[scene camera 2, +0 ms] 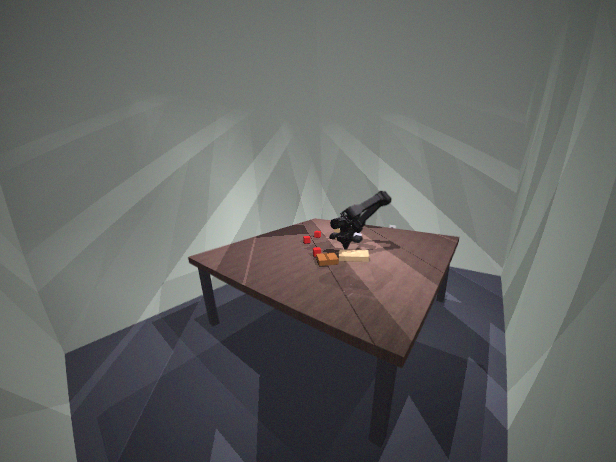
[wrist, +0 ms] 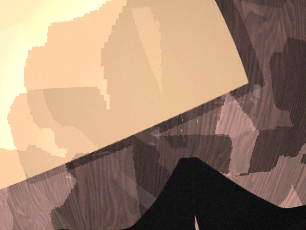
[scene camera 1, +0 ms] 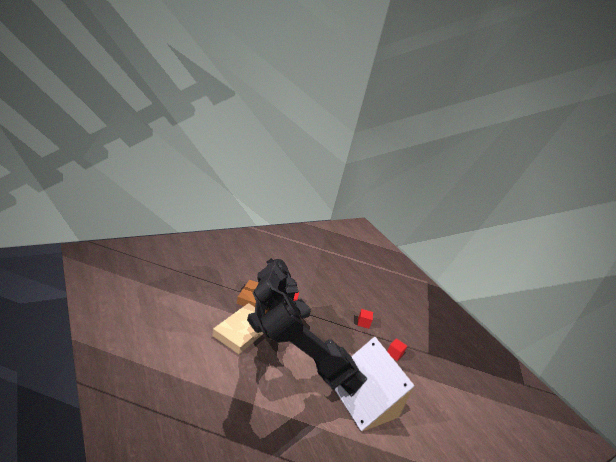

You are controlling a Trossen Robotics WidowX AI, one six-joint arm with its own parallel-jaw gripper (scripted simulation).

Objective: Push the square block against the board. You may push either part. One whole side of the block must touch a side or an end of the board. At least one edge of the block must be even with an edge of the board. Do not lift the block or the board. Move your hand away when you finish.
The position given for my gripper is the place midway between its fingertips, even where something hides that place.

Note:
My gripper (wrist: 187, 165) is shut, with nothing in its grasp. Also in view: a pale board (scene camera 1: 235, 332).
The pale board shows as well in the wrist view (wrist: 82, 82).

